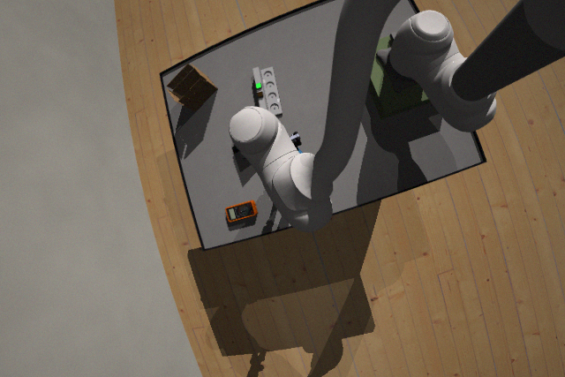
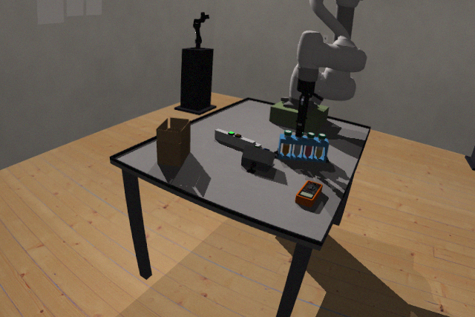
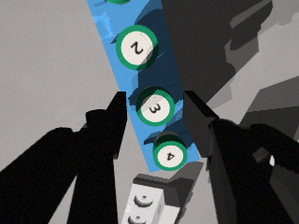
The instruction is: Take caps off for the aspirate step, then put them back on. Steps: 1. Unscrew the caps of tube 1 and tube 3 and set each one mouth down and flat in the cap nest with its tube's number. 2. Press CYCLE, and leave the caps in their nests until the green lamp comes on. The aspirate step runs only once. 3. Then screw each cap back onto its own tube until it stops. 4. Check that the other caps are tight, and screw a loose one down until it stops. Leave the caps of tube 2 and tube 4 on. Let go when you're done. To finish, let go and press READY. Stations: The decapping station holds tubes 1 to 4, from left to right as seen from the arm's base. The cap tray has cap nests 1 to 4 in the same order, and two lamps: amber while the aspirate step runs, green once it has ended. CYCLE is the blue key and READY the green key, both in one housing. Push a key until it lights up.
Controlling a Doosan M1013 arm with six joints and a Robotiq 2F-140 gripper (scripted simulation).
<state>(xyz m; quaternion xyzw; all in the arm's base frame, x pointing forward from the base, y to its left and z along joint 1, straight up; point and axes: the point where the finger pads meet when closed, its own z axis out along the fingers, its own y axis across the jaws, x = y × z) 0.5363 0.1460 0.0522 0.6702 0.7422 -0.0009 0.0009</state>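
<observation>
My hand is 20 mm past the cap 2, 50 mm to the right of it and 30 mm above it. Also, from my hand: green key: 140 mm ahead, 140 mm to the right, 80 mm below; then cap 1: 40 mm behind, 100 mm to the left, 30 mm below; then blue key: 140 mm ahead, 100 mm to the right, 80 mm below.
</observation>
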